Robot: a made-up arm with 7 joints.
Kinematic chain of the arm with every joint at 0, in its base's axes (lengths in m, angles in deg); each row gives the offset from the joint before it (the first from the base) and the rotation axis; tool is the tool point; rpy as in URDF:
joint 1: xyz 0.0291 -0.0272 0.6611 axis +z
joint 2: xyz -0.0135 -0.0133 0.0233 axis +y
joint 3: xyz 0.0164 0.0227 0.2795 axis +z
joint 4: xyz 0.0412 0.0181 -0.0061 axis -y
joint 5: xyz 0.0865 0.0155 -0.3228 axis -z
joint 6: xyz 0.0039 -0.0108 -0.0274 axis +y
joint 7: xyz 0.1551 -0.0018 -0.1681 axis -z
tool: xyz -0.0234 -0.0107 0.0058 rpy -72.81 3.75 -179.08
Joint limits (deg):
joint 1: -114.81..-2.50
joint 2: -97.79..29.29
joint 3: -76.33..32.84
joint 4: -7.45..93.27
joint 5: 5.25..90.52
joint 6: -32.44..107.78
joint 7: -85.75..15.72
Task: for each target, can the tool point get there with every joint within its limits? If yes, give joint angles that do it. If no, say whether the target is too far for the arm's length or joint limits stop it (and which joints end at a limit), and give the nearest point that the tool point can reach.
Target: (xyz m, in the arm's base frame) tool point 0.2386 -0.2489 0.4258
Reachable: yes | joints -66.17 15.28 -6.91 32.59 66.74 78.09 -49.28
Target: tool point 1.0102 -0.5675 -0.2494
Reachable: no: too far | nearest point 0.5096 -0.2918 0.4394 | short by 0.895 m
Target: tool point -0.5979 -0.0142 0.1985
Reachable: no: joint limits stop it (at a limit: joint 1, joint 2, joint 5, joint 7) | nearest point -0.4131 -0.0639 0.4393 | short by 0.308 m
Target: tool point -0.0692 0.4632 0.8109
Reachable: no: joint limits stop it (at a limit: joint 1, joint 2, joint 3, joint 5, joint 6) | nearest point -0.0559 0.3996 0.9169 | short by 0.124 m
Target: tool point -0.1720 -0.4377 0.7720
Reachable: yes | joints -78.93 -30.51 -44.25 41.36 82.56 45.43 -31.18
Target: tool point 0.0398 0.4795 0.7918
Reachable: no: joint limits stop it (at a limit: joint 1, joint 2, joint 3, joint 5, joint 6, joint 7) | nearest point 0.0495 0.3816 0.8917 | short by 0.140 m
